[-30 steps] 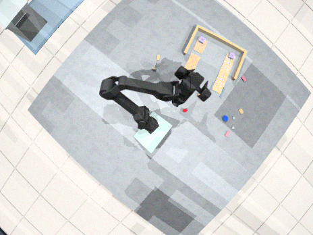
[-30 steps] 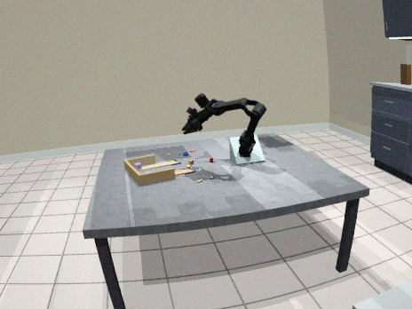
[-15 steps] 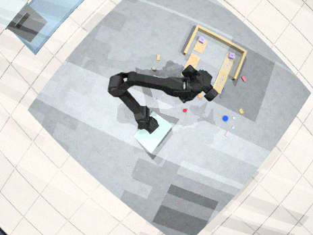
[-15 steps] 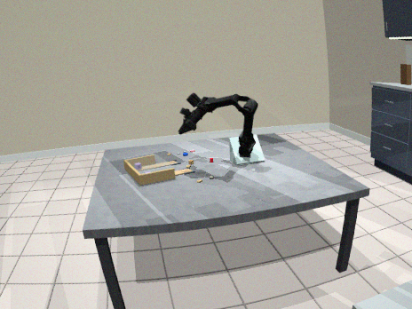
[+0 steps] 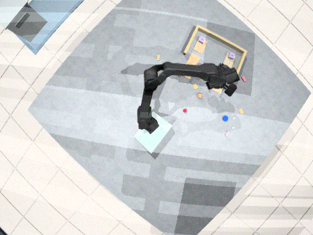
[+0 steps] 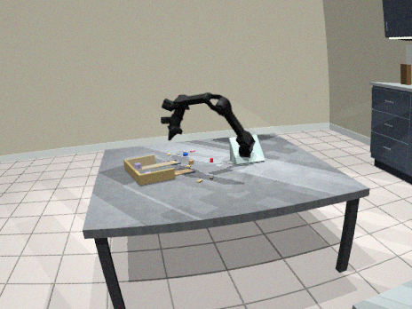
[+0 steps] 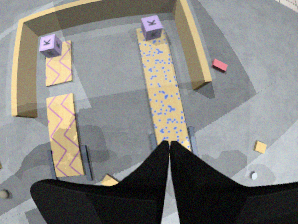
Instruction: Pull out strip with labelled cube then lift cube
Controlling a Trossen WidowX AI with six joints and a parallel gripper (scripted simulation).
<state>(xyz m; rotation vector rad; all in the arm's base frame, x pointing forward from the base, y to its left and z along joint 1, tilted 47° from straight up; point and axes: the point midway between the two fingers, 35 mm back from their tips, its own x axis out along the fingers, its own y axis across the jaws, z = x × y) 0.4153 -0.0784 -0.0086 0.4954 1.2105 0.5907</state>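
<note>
Now: the blue disc 10 cm behind my gripper tip, 19 cm to the right of it and 14 cm below it. Also, from my gripper tip: red dot: 23 cm behind, 13 cm below.
</note>
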